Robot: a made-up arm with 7 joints. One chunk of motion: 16 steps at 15 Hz.
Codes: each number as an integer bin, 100 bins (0 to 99) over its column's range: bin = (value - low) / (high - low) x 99, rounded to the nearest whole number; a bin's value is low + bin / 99 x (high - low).
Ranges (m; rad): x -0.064..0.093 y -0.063..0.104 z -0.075..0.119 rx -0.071..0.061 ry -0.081..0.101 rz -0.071..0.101
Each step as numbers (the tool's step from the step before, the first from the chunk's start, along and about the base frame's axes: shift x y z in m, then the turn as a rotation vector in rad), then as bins.
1 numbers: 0.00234 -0.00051 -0.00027 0.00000 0.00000 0.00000
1 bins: 42 37 38 53 44 41
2 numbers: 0.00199 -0.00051 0.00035 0.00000 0.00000 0.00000
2 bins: 42 37 38 53 44 41
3 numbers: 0.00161 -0.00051 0.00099 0.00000 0.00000 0.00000
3 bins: 41 37 39 53 44 41
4 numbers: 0.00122 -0.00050 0.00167 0.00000 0.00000 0.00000
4 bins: 41 37 39 53 44 41
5 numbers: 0.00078 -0.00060 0.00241 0.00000 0.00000 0.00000
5 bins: 41 37 40 53 44 41
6 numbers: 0.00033 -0.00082 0.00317 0.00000 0.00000 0.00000
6 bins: 41 37 40 53 44 41
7 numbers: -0.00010 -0.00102 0.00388 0.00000 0.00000 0.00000
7 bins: 40 37 40 53 44 41
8 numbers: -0.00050 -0.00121 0.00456 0.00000 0.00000 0.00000
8 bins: 40 37 41 53 44 41
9 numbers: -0.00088 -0.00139 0.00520 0.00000 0.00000 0.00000
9 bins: 40 37 41 53 44 41
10 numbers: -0.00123 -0.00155 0.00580 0.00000 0.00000 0.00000
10 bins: 40 36 41 53 44 41
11 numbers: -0.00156 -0.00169 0.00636 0.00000 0.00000 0.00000
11 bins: 39 36 42 53 44 41
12 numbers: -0.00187 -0.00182 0.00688 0.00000 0.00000 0.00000
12 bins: 39 36 42 53 44 41
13 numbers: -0.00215 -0.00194 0.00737 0.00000 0.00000 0.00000
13 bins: 39 36 42 53 44 41
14 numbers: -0.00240 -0.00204 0.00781 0.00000 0.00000 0.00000
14 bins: 39 36 42 53 44 41
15 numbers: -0.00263 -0.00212 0.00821 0.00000 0.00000 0.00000
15 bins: 39 36 42 53 44 41
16 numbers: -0.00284 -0.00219 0.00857 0.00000 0.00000 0.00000
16 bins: 39 36 43 53 44 41
